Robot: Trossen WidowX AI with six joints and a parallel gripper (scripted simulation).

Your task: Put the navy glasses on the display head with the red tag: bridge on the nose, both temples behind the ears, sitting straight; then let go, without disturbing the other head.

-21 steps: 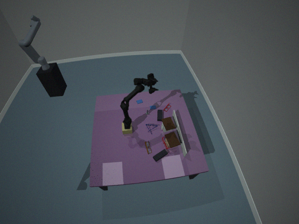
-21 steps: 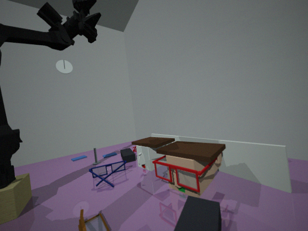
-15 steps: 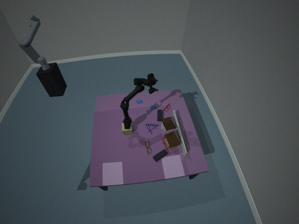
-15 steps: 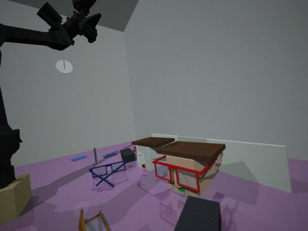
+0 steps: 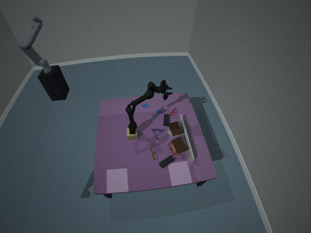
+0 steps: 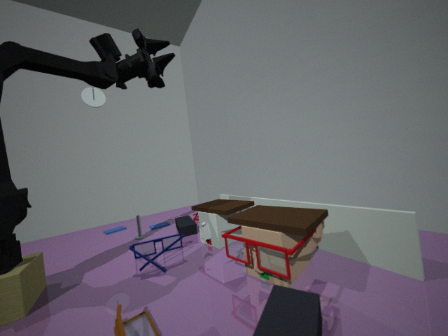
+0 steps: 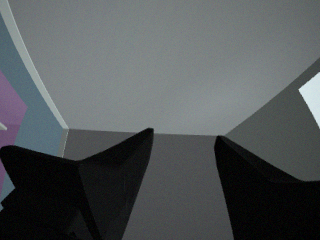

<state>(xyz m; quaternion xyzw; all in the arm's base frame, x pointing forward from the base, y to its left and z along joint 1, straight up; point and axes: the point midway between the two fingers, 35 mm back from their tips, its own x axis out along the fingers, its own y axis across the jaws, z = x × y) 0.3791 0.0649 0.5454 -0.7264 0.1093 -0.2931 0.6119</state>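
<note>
Now: gripper tip 15 cm past the post stand, 19 cm to the right of it and 61 cm above it. From my gripper tip the other things lie so: pale display head: 6 cm ahead, 6 cm to the right, 58 cm below; then upright panel: 20 cm ahead, 16 cm to the right, 58 cm below; then tan display head: 6 cm ahead, 28 cm to the right, 58 cm below.
</note>
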